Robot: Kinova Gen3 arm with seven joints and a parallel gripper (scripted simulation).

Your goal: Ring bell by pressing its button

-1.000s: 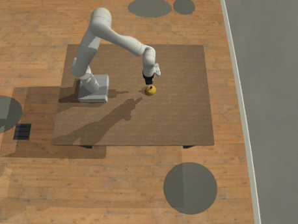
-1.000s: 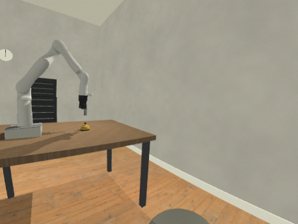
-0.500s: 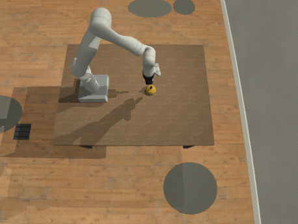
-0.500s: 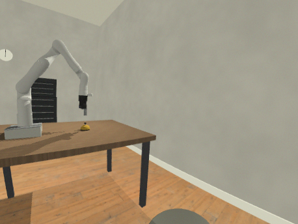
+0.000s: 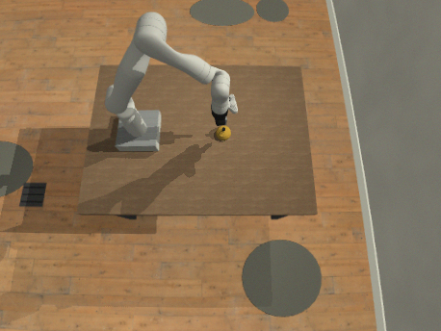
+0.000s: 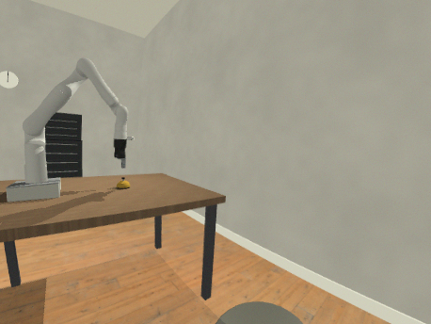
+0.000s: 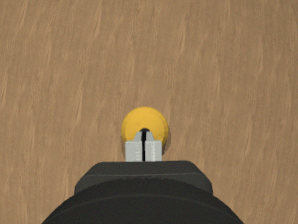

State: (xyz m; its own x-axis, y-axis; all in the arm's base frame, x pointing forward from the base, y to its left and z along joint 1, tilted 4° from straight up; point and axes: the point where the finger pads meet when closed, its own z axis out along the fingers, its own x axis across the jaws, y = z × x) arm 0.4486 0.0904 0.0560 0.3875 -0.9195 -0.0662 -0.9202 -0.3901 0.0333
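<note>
My gripper is now 11 cm above the yellow bell.
</note>
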